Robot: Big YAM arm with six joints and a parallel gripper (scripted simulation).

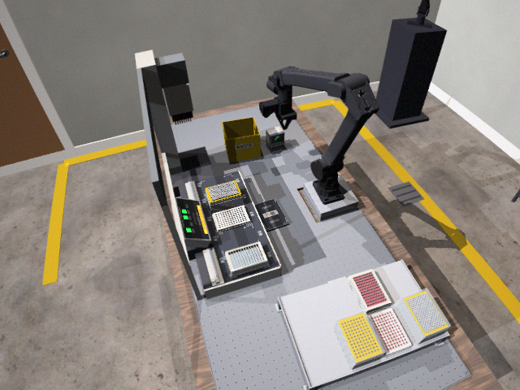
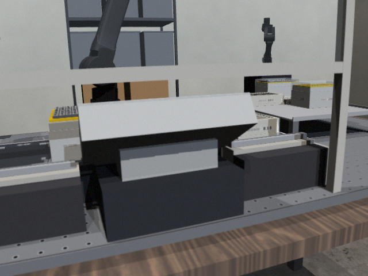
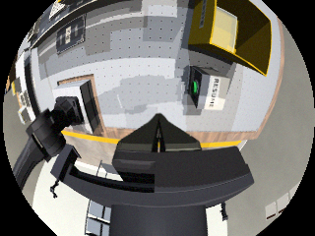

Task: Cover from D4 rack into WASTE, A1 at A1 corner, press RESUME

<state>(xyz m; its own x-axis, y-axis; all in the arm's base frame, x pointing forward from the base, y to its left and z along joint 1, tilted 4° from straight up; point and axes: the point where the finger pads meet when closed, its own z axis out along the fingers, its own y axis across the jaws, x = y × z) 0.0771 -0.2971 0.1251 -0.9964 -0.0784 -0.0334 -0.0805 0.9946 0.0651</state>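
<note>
The resume box is 120 mm below my hand, 90 mm to the right of it and 10 mm ahead of it. The rest, counted from my hand: white well plate 330 mm ahead, 320 mm to the left, 120 mm below; then clear cover 170 mm below, 170 mm ahead, 140 mm to the right; then yellow waste bin 170 mm ahead, 140 mm to the right, 140 mm below.
</note>
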